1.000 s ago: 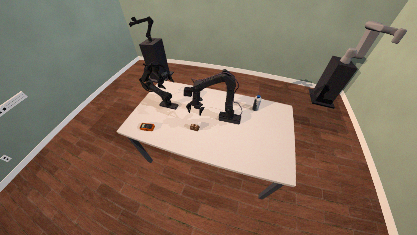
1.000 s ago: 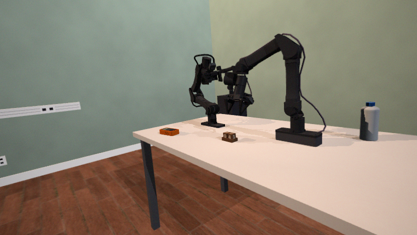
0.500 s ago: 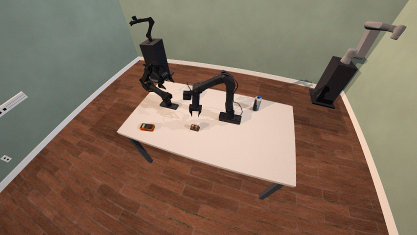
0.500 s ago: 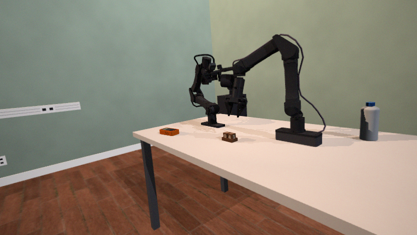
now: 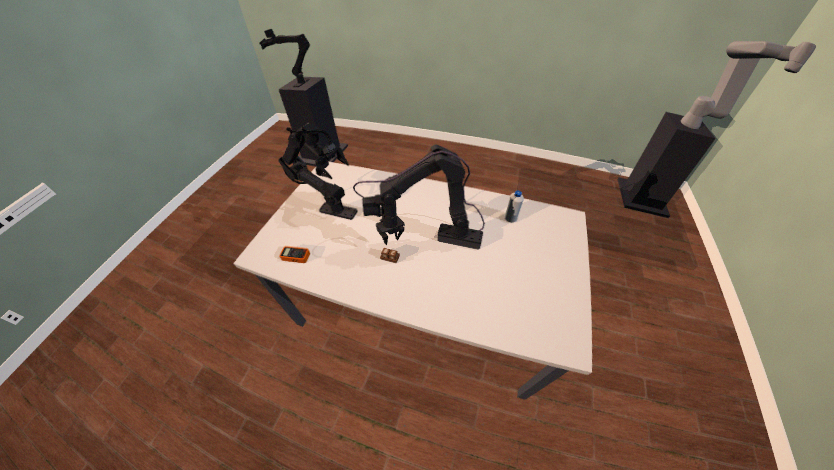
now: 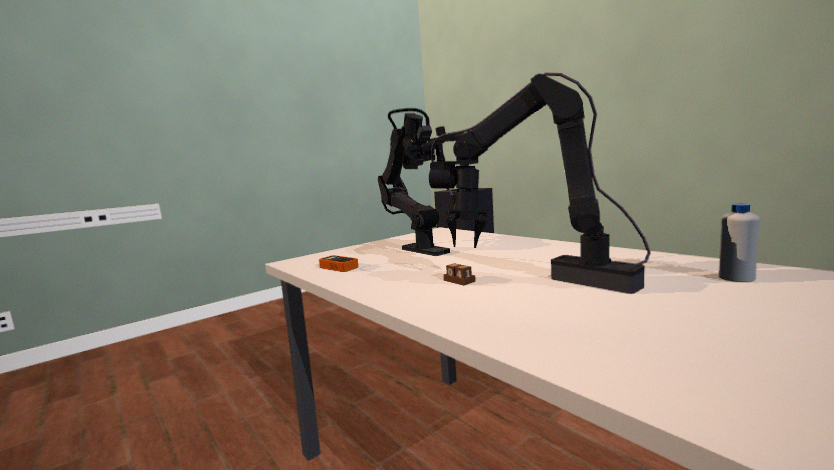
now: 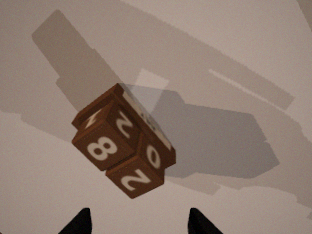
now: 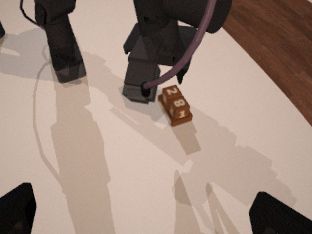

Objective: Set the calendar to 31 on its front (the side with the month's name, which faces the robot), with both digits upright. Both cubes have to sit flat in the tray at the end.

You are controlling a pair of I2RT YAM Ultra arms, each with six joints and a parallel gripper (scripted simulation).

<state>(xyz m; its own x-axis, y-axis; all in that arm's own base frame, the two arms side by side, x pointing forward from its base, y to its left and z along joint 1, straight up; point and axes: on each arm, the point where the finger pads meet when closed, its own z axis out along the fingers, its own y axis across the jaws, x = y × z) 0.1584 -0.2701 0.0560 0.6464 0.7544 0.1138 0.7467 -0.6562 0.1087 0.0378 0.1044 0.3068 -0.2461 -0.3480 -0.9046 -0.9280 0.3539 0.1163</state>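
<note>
The brown tray is 2 cm ahead of my left hand, 1 cm to the right of it and 9 cm below it.
</note>
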